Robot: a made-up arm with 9 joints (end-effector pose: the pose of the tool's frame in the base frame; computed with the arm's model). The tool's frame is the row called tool. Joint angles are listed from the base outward.
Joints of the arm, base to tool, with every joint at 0 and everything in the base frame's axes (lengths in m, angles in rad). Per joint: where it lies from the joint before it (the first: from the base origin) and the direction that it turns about. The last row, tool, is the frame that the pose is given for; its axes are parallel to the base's.
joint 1: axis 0 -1 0 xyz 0 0 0.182
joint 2: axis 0 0 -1 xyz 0.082 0.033 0.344
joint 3: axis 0 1 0 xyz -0.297 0.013 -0.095
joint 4: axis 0 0 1 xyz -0.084 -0.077 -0.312
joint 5: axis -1 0 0 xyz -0.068 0.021 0.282
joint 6: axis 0 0 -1 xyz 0.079 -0.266 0.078
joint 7: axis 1 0 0 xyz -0.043 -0.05 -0.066
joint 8: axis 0 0 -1 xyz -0.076 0.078 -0.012
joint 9: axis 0 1 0 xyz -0.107 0.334 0.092
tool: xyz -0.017 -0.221 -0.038
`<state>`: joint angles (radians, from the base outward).
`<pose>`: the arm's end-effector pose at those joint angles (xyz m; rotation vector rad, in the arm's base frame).
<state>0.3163 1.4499 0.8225 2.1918 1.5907 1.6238 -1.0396 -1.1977 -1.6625</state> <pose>-0.0978 0.4229 0.5078 -1.0097 -1.6349 0.1639</pose>
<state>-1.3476 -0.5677 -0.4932 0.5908 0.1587 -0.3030 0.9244 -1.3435 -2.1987</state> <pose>0.3504 -0.5911 0.2363 2.7397 -0.4570 -1.1719</pose>
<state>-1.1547 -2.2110 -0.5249 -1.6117 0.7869 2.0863 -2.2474 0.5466 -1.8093</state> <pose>0.1828 -0.3464 -0.1585 -1.4373 0.7416 2.0428</pose>
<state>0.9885 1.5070 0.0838 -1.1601 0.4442 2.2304 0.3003 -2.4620 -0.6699</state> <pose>-0.2555 0.4625 0.3361 -0.0011 -0.0996 -2.1318</pose>
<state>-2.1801 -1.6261 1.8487 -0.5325 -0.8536 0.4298 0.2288 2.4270 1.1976</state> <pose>0.1106 -0.3660 -0.4082 -2.2087 0.6709 -1.2914</pose>
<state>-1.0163 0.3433 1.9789 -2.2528 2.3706 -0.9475 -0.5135 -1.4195 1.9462</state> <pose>-0.2487 -0.1408 0.2945 -1.5378 1.2375 -0.0225</pose>
